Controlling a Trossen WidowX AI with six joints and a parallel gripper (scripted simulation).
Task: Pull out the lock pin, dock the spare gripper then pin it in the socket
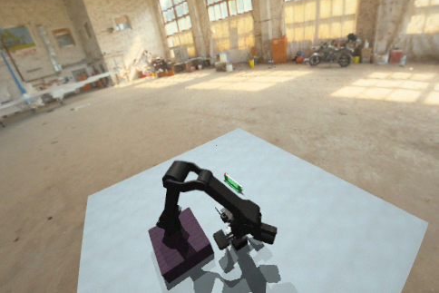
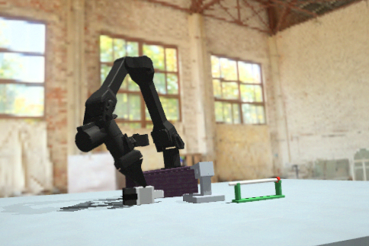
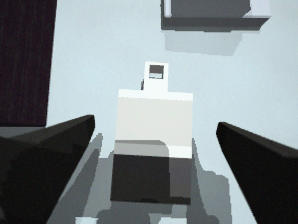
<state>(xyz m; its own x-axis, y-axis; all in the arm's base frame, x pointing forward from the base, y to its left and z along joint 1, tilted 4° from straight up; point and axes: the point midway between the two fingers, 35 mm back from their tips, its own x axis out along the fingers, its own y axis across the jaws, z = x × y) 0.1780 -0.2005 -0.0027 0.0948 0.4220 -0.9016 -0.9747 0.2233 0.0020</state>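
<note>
My gripper tip is 20 mm above the spare gripper. The rest, counted from my gripper tip: green rack: 230 mm to the left, 220 mm ahead, 20 mm below; then grey mount: 140 mm to the left, 100 mm ahead.
</note>
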